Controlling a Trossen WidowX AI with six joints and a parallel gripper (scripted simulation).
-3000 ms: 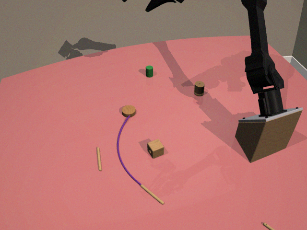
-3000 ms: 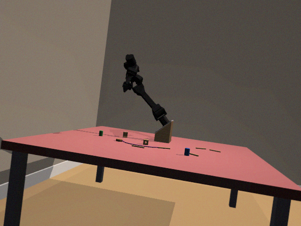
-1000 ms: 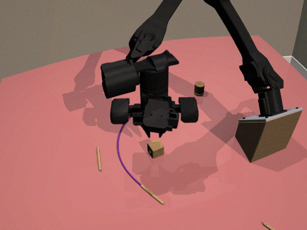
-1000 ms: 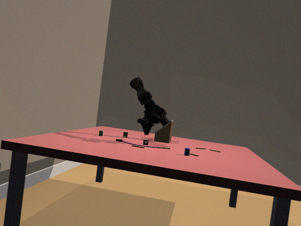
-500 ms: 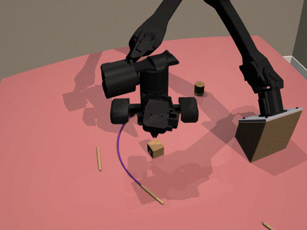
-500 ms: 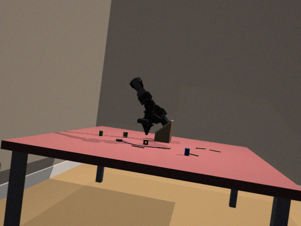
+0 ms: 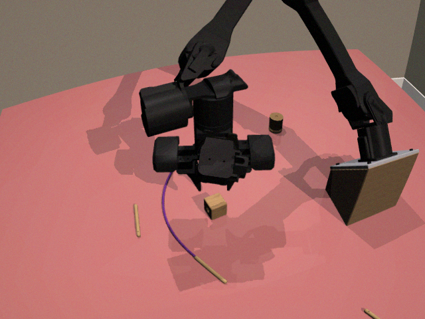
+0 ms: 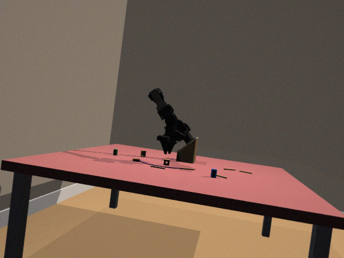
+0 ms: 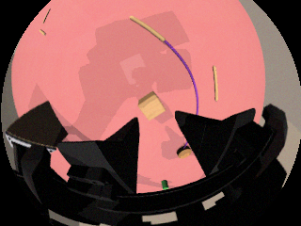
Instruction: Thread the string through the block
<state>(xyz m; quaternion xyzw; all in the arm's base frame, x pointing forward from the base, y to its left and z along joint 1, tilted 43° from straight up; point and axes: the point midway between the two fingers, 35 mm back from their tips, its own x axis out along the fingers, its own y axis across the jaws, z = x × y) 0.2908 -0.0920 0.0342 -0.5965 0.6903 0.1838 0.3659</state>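
The wooden block lies 4 cm below my gripper tip. Also, from my gripper tip: brown cylinder (21 cm behind, 18 cm to the right, 4 cm below); then blue cylinder (17 cm ahead, 26 cm to the left, 4 cm below); then round wooden button (3 cm ahead, 16 cm to the right, 5 cm below).
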